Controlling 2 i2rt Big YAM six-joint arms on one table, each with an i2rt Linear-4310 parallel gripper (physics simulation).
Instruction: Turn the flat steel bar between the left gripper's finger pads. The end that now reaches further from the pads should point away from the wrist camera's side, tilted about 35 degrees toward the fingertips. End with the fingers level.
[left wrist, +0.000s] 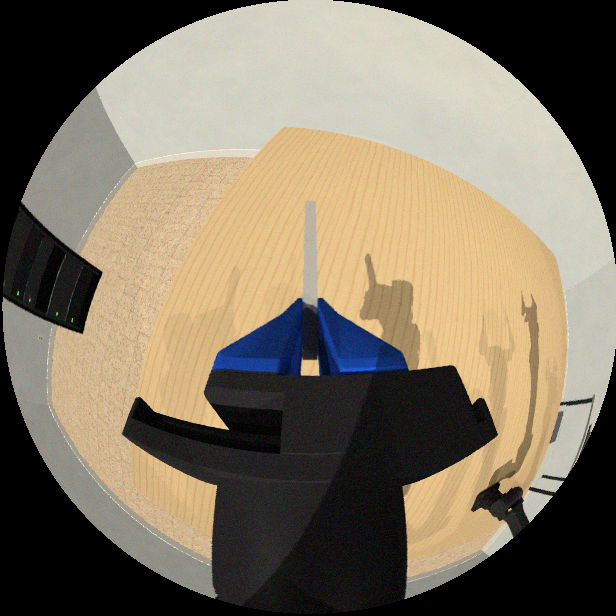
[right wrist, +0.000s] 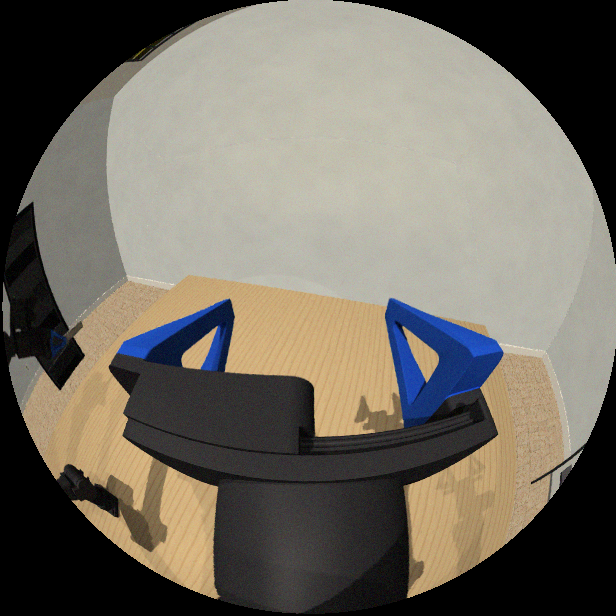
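In the left wrist view, my left gripper (left wrist: 310, 303) has its blue fingers shut on the flat steel bar (left wrist: 310, 252). The bar is thin and grey and I see it edge-on. Its long end reaches straight out past the fingertips, up the picture, above the wooden table (left wrist: 413, 229). A short dark part of the bar shows between the pads, toward the gripper body. In the right wrist view, my right gripper (right wrist: 310, 304) is wide open and empty above the table, with nothing between its fingers.
A black rack with small green lights (left wrist: 48, 281) stands at the left over the carpet. The other arm's black base (left wrist: 502, 504) sits at the table's right edge. In the right wrist view, the left arm (right wrist: 51, 344) shows small at the far left.
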